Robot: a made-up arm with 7 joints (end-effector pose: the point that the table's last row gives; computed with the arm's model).
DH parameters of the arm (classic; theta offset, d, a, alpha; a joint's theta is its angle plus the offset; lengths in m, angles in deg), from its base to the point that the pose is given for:
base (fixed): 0 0.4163 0.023 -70
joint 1: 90 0.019 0.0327 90
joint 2: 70 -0.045 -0.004 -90
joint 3: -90 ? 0.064 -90
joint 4: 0 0.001 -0.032 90
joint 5: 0 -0.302 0.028 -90
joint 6: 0 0 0.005 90
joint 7: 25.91 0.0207 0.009 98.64
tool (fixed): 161.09 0.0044 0 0
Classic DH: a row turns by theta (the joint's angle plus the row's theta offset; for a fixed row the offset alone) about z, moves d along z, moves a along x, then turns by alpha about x.
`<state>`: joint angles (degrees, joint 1 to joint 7).
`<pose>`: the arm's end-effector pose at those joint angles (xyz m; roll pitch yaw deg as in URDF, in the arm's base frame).
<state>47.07 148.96 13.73 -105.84 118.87 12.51 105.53</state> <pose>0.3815 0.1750 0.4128 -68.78 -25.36 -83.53</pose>
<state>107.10 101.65 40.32 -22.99 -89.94 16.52 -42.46</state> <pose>-0.0644 0.5798 0.5549 1.61 -6.25 -36.47</pose>
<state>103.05 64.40 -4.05 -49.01 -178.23 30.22 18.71</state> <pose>-0.4474 0.3886 0.4723 -72.41 2.73 3.90</pose>
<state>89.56 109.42 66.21 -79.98 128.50 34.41 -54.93</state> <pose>0.3127 0.4126 0.5128 -102.73 20.43 -178.81</pose>
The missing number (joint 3, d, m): -0.293
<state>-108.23 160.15 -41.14 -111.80 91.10 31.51 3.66</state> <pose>-0.0639 0.2066 0.7430 68.88 68.63 7.39</pose>
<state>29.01 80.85 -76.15 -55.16 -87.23 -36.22 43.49</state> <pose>-0.2251 0.4280 0.1006 -39.14 -24.93 69.84</pose>
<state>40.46 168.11 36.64 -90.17 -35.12 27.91 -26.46</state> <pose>0.4186 -0.0084 0.4832 71.76 -69.38 160.63</pose>
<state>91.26 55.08 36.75 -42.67 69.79 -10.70 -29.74</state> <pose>-0.3312 0.4640 0.4562 -168.35 28.52 -139.43</pose>
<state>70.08 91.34 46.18 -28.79 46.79 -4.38 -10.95</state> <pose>-0.0049 0.5756 0.5358 -178.18 40.98 -172.04</pose>
